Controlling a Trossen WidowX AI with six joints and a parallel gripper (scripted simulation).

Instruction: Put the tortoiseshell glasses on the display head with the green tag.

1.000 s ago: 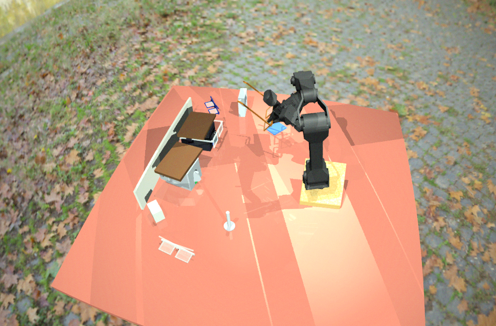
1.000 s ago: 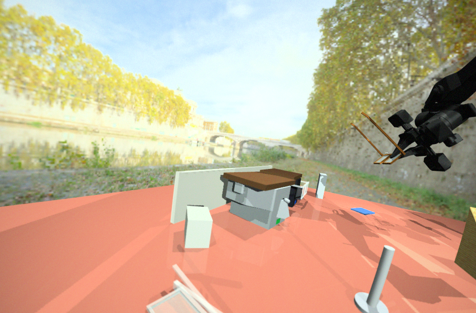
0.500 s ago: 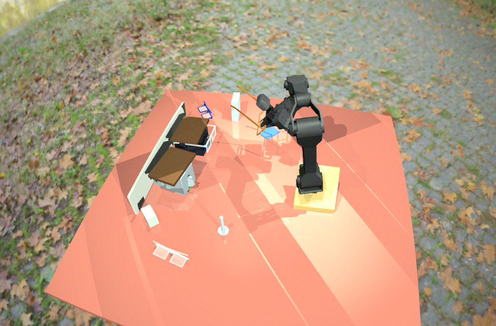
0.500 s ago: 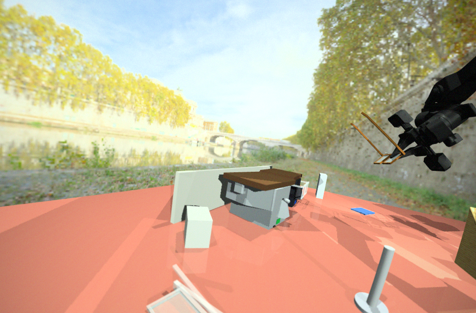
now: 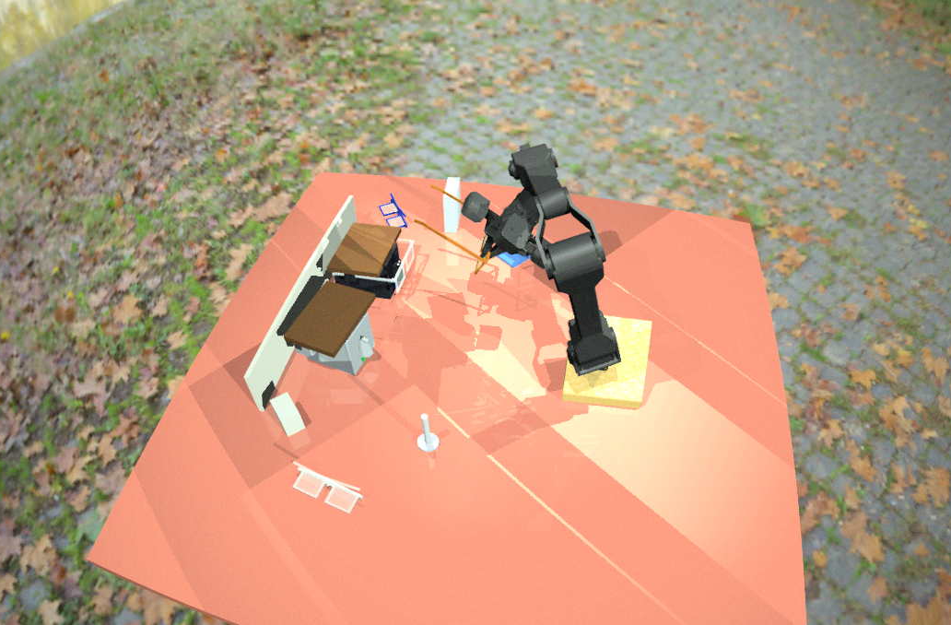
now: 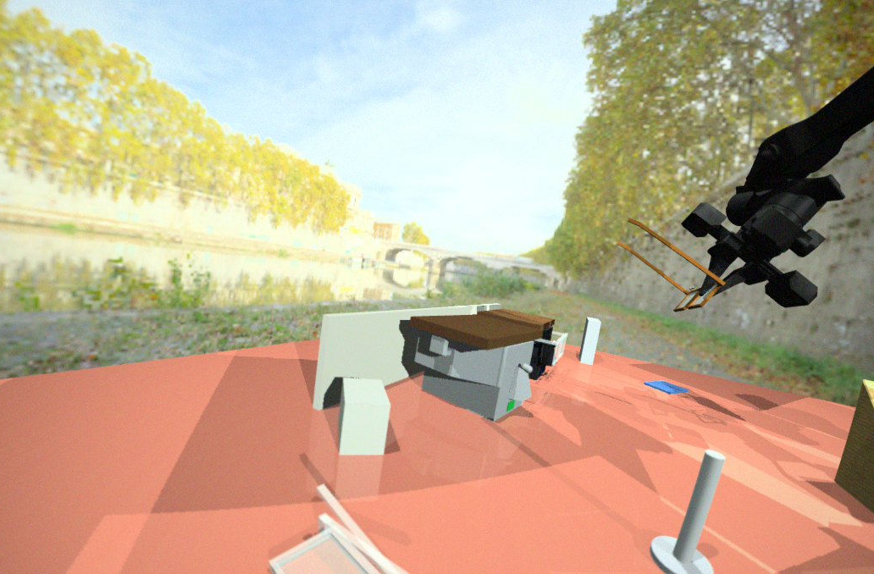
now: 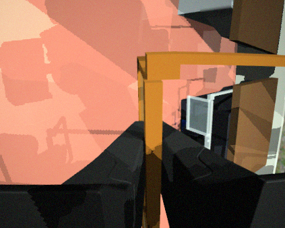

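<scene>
Right now the grey display head is 26 cm ahead of my gripper tip, 11 cm to the left of it and 14 cm below it. Also, from my gripper tip: black head 25 cm ahead, 12 cm to the right, 14 cm below; blue tag 4 cm behind, 26 cm to the right, 20 cm below; grey peg stand 6 cm ahead, 29 cm to the left, 17 cm below.
</scene>
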